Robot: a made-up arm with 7 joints. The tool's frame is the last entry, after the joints. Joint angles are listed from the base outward.
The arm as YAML. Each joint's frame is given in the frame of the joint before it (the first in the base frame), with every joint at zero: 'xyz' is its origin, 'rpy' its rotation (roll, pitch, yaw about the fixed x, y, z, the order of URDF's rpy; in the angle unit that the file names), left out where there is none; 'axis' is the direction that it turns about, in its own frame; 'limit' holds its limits. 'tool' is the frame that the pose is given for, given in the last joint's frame.
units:
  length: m
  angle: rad
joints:
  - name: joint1
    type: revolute
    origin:
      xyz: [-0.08, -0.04, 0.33]
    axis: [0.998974, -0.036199, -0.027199]
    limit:
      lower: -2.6
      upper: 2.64
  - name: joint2
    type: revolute
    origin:
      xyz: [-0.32, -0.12, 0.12]
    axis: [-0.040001, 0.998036, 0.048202]
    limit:
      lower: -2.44
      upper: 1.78
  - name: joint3
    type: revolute
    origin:
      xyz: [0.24, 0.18, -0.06]
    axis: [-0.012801, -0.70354, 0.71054]
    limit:
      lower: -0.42
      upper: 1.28
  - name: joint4
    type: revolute
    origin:
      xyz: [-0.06, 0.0, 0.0]
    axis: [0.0, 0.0, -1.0]
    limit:
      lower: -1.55
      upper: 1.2
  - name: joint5
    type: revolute
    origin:
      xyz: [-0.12, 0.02, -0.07]
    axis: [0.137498, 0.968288, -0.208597]
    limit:
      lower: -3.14
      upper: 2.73
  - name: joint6
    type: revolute
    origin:
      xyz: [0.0, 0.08, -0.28]
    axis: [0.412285, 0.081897, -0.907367]
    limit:
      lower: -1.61
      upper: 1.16
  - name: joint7
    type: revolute
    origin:
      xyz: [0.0, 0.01, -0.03]
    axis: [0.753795, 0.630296, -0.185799]
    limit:
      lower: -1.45
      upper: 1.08
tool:
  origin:
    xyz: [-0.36, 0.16, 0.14]
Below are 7 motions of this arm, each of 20 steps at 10 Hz.
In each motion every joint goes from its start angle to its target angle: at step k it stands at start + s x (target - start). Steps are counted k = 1, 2, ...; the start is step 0. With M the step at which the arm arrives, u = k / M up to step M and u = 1 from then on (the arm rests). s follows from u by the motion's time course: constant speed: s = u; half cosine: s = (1 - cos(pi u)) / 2; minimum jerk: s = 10 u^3 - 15 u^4 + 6 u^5.
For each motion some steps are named. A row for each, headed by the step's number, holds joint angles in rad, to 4 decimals.
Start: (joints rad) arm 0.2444 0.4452 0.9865 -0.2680 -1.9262 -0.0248 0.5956
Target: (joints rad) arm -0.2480 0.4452 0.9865 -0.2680 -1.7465 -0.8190 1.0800
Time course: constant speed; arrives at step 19
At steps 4, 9, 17, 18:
4: 0.1407 0.4452 0.9865 -0.2680 -1.8884 -0.1920 0.6976
9: 0.0112 0.4452 0.9865 -0.2680 -1.8411 -0.4010 0.8251
17: -0.1962 0.4452 0.9865 -0.2680 -1.7654 -0.7354 1.0290
18: -0.2221 0.4452 0.9865 -0.2680 -1.7560 -0.7772 1.0545

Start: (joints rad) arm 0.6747 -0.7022 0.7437 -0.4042 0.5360 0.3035 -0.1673
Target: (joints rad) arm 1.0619 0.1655 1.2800 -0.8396 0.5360 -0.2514 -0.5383
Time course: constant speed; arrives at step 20
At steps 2, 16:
2: 0.7134 -0.6154 0.7973 -0.4477 0.5360 0.2480 -0.2044
16: 0.9845 -0.0080 1.1727 -0.7525 0.5360 -0.1404 -0.4641

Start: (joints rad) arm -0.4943 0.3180 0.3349 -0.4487 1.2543 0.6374 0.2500
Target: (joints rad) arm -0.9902 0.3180 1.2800 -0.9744 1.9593 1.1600 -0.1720
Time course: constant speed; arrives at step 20
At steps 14, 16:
14: -0.8414 0.3180 0.9965 -0.8167 1.7478 1.0032 -0.0454
16: -0.8910 0.3180 1.0910 -0.8693 1.8183 1.0555 -0.0876

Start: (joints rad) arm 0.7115 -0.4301 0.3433 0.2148 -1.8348 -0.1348 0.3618
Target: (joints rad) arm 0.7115 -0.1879 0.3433 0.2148 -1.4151 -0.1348 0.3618
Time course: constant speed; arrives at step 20
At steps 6, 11, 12, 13, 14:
6: 0.7115 -0.3574 0.3433 0.2148 -1.7089 -0.1348 0.3618
11: 0.7115 -0.2969 0.3433 0.2148 -1.6040 -0.1348 0.3618
12: 0.7115 -0.2848 0.3433 0.2148 -1.5830 -0.1348 0.3618
13: 0.7115 -0.2727 0.3433 0.2148 -1.5620 -0.1348 0.3618
14: 0.7115 -0.2606 0.3433 0.2148 -1.5410 -0.1348 0.3618

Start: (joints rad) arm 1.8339 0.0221 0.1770 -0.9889 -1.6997 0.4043 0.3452
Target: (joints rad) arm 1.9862 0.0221 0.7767 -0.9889 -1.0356 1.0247 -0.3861
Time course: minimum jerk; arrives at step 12
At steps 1, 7, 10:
1: 1.8347 0.0221 0.1801 -0.9889 -1.6963 0.4075 0.3415
7: 1.9334 0.0221 0.5688 -0.9889 -1.2658 0.8097 -0.1326
10: 1.9808 0.0221 0.7554 -0.9889 -1.0592 1.0027 -0.3601

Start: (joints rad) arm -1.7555 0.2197 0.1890 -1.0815 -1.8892 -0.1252 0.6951
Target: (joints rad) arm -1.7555 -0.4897 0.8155 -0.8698 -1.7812 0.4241 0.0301
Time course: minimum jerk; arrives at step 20
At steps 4, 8, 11, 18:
4: -1.7555 0.1786 0.2253 -1.0692 -1.8829 -0.0934 0.6566
8: -1.7555 -0.0055 0.3879 -1.0143 -1.8549 0.0492 0.4840
11: -1.7555 -0.2011 0.5606 -0.9559 -1.8251 0.2006 0.3007
18: -1.7555 -0.4836 0.8101 -0.8716 -1.7821 0.4194 0.0358

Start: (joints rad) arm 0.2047 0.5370 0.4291 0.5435 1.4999 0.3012 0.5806
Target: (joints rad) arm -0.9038 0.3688 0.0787 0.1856 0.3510 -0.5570 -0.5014
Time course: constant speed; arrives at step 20
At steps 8, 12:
8: -0.2387 0.4697 0.2889 0.4003 1.0403 -0.0421 0.1478
12: -0.4604 0.4361 0.2189 0.3288 0.8106 -0.2137 -0.0686

